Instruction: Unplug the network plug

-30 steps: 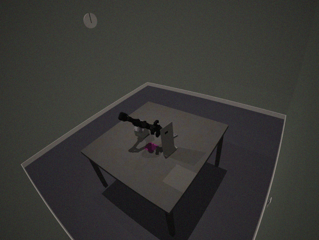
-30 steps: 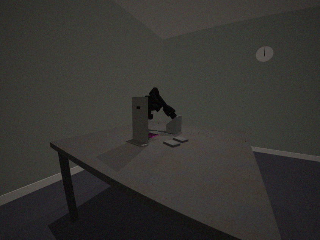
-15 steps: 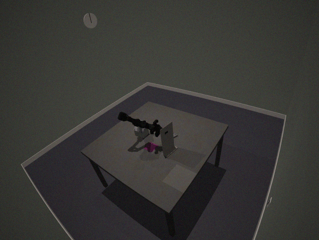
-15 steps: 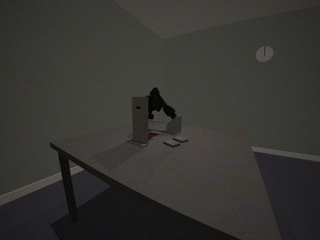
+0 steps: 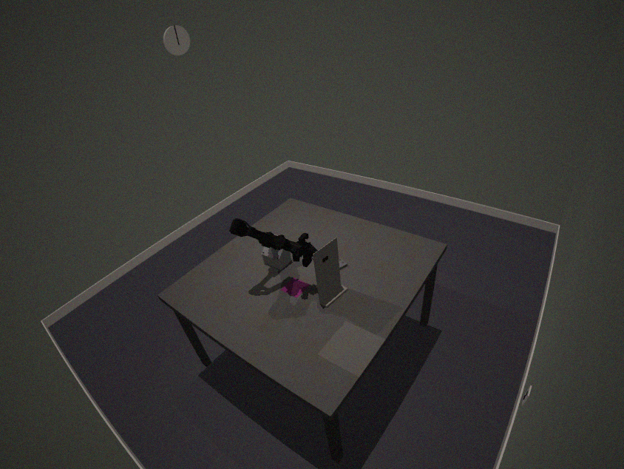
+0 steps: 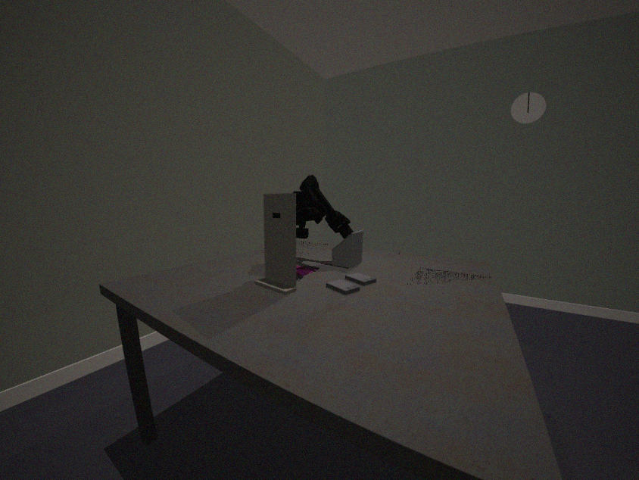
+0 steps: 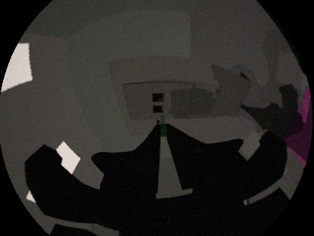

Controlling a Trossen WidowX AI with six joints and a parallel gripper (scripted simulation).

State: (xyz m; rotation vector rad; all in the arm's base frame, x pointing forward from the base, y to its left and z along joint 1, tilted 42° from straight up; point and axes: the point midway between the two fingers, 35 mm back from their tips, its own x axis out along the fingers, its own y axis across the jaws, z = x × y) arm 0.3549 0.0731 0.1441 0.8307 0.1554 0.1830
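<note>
My gripper tip is now 26 cm above the magenta marked square, 15 cm past it and 8 cm to the left of it. Also, from my gripper tip: upright panel: 10 cm below, 6 cm ahead, 1 cm to the right.
</note>
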